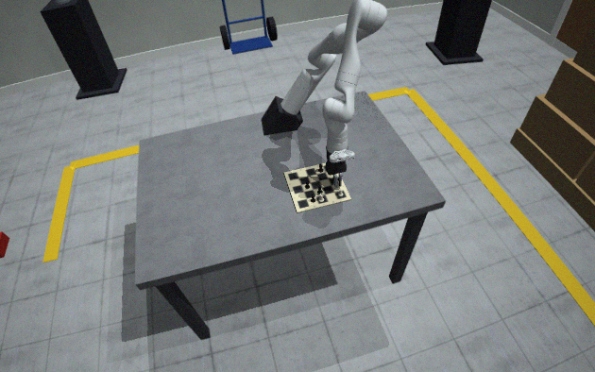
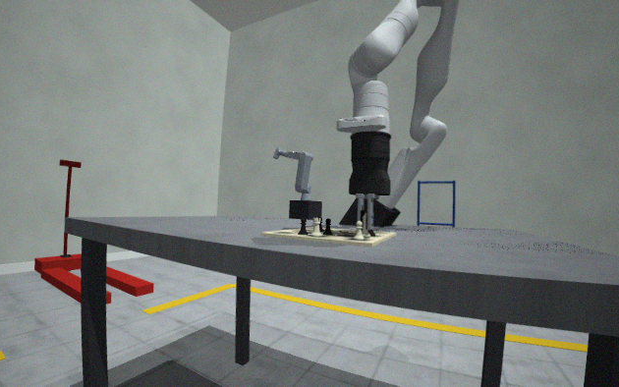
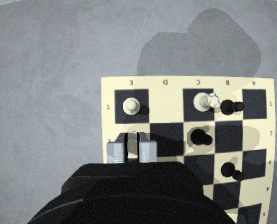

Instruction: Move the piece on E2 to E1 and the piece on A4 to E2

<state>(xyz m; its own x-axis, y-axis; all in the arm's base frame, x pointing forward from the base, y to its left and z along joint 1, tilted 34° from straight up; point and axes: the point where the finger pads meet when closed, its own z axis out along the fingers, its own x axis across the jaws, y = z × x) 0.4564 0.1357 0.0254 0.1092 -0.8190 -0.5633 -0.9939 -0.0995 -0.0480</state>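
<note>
Now: hand 3 cm past the tall black piece and 1 cm to the left of it. Also, from my hand: white pawn (4 cm ahead, 2 cm below); then chessboard (3 cm behind, 8 cm to the right, 4 cm below).
</note>
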